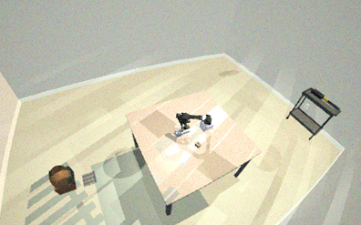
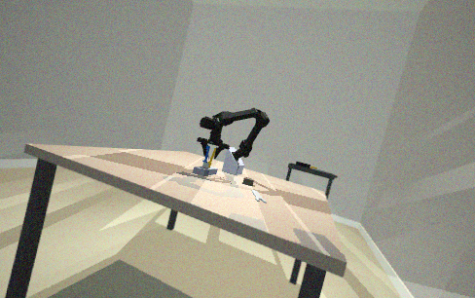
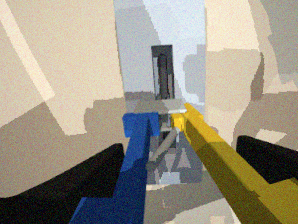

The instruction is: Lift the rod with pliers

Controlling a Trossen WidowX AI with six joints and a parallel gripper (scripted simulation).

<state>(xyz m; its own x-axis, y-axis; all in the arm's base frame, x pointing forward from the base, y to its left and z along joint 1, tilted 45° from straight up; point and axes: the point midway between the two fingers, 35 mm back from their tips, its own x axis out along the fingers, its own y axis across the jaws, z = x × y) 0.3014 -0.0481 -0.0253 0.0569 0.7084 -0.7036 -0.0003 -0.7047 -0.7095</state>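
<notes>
Now: gripper tip 1 cm to the left of the grey link bar. From my gripper tip the other things lie so: rod 1 cm to the right, 9 cm below; channel block 1 cm to the right, 8 cm below; yellow handle 2 cm to the left, 1 cm above.
</notes>
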